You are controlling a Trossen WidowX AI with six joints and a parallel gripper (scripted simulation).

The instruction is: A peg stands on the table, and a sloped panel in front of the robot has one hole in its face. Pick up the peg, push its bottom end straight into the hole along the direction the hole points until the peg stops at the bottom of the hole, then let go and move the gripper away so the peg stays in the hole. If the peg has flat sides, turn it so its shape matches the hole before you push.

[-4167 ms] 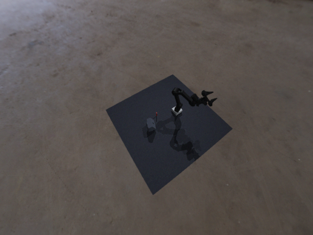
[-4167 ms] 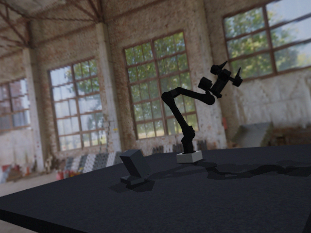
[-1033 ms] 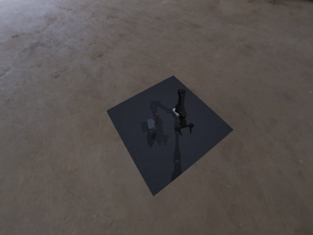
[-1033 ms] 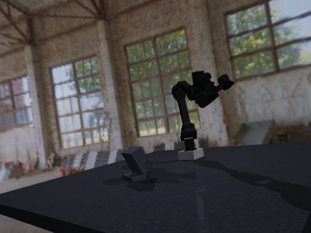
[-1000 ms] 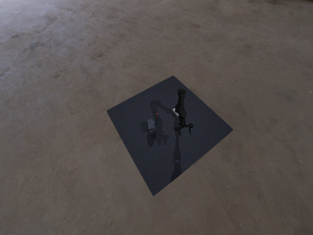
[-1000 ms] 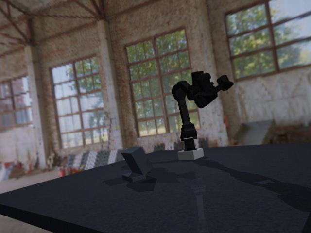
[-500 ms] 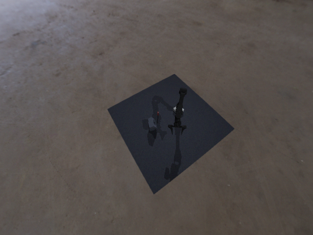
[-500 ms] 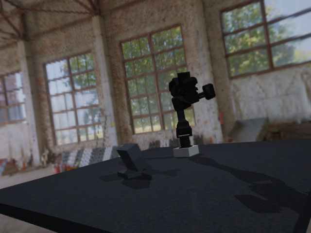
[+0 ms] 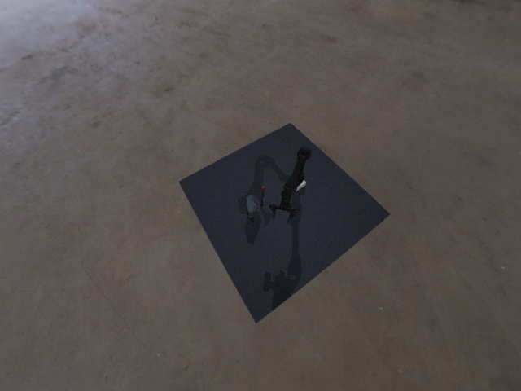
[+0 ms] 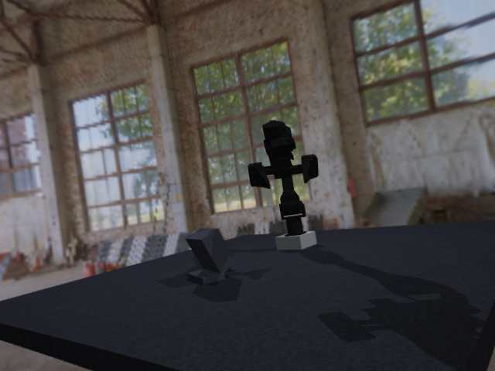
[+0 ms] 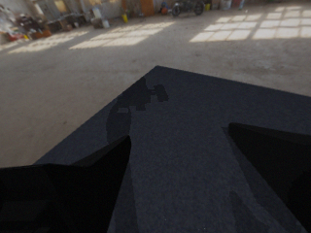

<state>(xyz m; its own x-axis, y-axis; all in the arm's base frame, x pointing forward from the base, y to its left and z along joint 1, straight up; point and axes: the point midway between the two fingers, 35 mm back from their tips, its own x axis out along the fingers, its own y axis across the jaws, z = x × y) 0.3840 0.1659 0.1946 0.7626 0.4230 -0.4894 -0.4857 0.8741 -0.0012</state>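
My gripper tip is 340 mm to the left of the red peg, 170 mm above it and 160 mm past it. Round my gripper tip: sloped panel 270 mm to the right, 150 mm below.
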